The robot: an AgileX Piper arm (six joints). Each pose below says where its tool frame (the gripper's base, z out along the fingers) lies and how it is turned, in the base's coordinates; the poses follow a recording.
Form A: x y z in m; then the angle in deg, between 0 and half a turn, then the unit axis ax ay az.
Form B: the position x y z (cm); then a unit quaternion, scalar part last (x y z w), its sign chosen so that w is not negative. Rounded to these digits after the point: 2 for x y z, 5 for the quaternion.
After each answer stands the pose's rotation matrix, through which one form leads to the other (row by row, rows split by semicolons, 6 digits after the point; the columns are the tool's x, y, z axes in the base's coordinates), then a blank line. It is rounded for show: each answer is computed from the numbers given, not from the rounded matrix.
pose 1, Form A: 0.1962 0.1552 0.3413 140.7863 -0.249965 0.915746 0.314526
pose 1, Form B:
19.62 15.52 34.13 -0.23547 0.86265 0.29629 0.33556
-0.663900 -0.605106 0.439413; -0.207410 0.713532 0.669218; -0.718483 0.353155 -0.599219

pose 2, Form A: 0.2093 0.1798 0.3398 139.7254 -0.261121 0.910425 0.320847
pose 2, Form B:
20.93 17.98 33.98 -0.24516 0.85477 0.30123 0.34427
-0.642749 -0.626521 0.440845; -0.211697 0.698311 0.683773; -0.736246 0.346169 -0.581472

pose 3, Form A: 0.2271 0.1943 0.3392 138.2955 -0.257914 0.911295 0.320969
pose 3, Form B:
22.71 19.43 33.92 -0.24102 0.85161 0.29995 0.35596
-0.630404 -0.624048 0.461688; -0.196973 0.703882 0.682460; -0.750861 0.339285 -0.566651

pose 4, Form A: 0.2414 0.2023 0.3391 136.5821 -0.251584 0.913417 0.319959
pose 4, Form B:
24.14 20.23 33.91 -0.23374 0.84863 0.29727 0.36989
-0.617091 -0.616632 0.488839; -0.176807 0.713997 0.677457; -0.766771 0.331622 -0.549626

